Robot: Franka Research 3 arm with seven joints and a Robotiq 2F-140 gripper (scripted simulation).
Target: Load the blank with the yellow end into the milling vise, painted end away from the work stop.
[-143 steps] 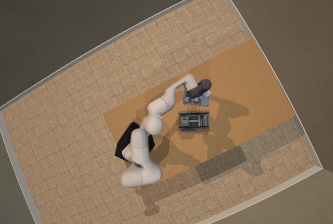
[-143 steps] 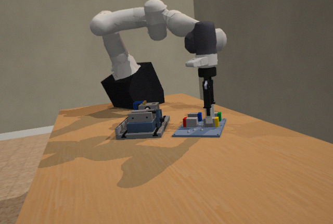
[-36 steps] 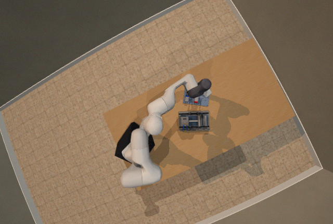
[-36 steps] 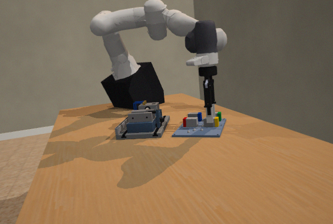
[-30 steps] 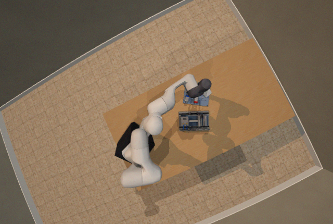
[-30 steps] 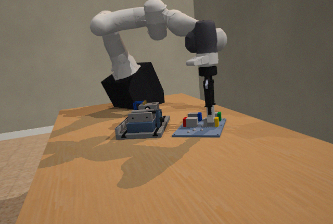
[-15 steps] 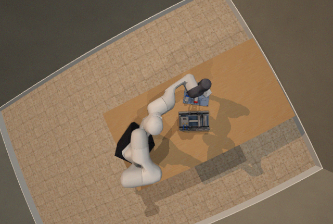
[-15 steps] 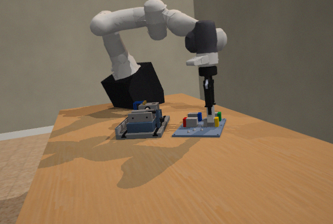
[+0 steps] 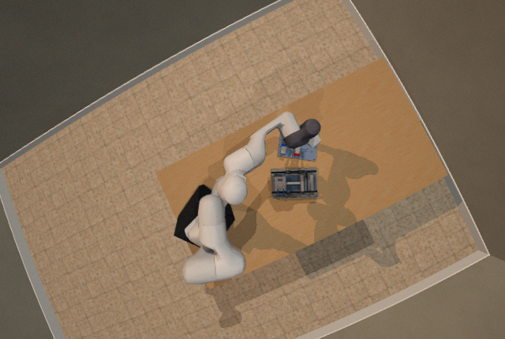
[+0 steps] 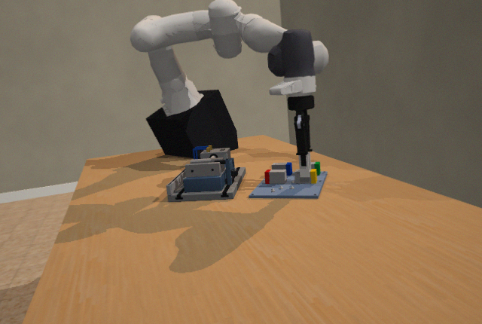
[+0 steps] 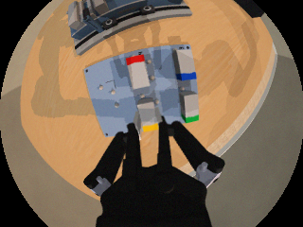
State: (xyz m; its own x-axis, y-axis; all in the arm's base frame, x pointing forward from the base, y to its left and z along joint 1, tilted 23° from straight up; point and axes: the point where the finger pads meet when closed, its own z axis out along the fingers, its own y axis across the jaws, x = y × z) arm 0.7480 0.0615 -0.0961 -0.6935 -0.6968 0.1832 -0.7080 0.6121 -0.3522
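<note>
Now: the yellow-ended blank 4 cm below my hand. From my hand the other things lie so: infeed plate 6 cm below, 4 cm to the right, 3 cm behind; red-ended blank 7 cm to the right, 6 cm behind, 4 cm below; green-ended blank 7 cm behind, 6 cm to the left, 4 cm below.
</note>
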